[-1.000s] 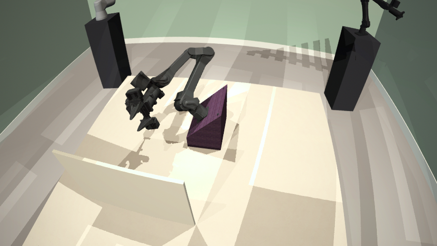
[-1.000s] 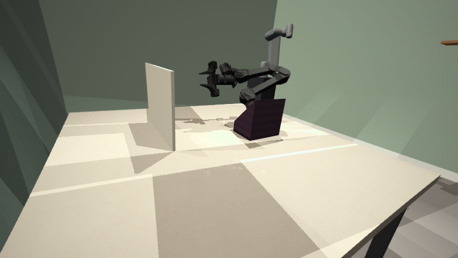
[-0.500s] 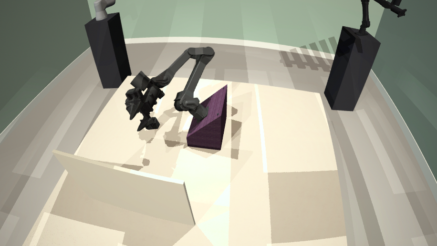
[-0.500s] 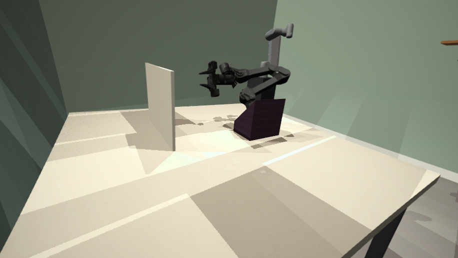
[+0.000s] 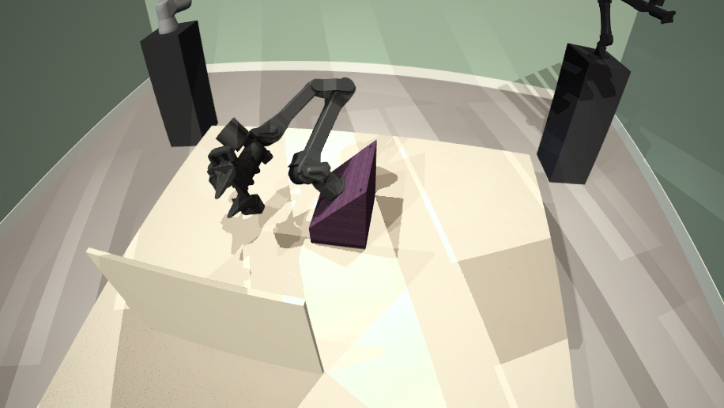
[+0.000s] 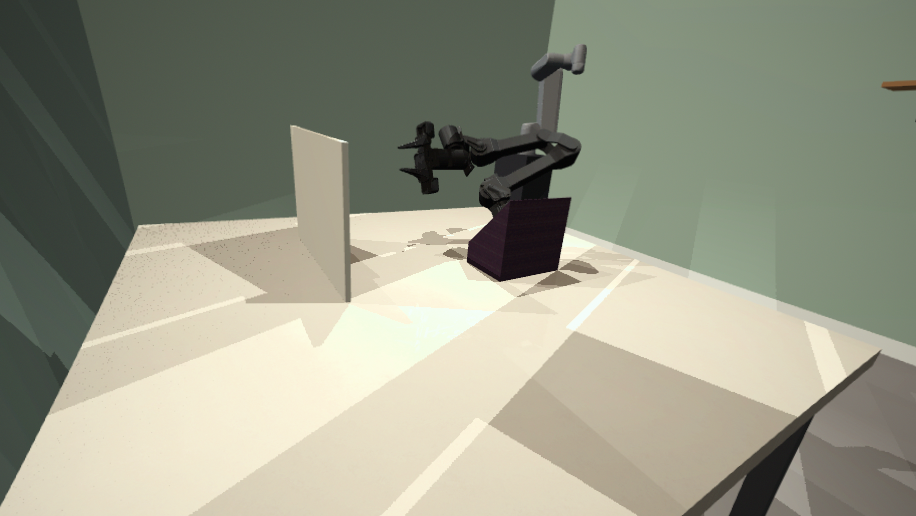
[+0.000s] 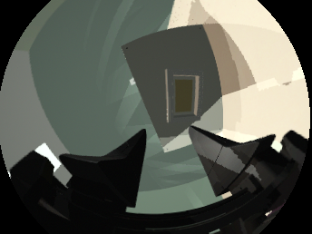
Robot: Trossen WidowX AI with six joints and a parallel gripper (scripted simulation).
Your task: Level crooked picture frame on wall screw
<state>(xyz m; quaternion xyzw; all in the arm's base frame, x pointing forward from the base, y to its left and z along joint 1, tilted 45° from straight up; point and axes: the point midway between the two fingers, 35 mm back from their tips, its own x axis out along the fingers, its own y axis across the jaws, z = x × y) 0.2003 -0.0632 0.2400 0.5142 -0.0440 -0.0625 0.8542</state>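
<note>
Right now the picture frame is 200 mm ahead of my gripper tip, 10 mm to the right of it and 90 mm below it. From my gripper tip the other things lie so: wall panel 210 mm ahead, 20 mm to the right, 110 mm below.
</note>
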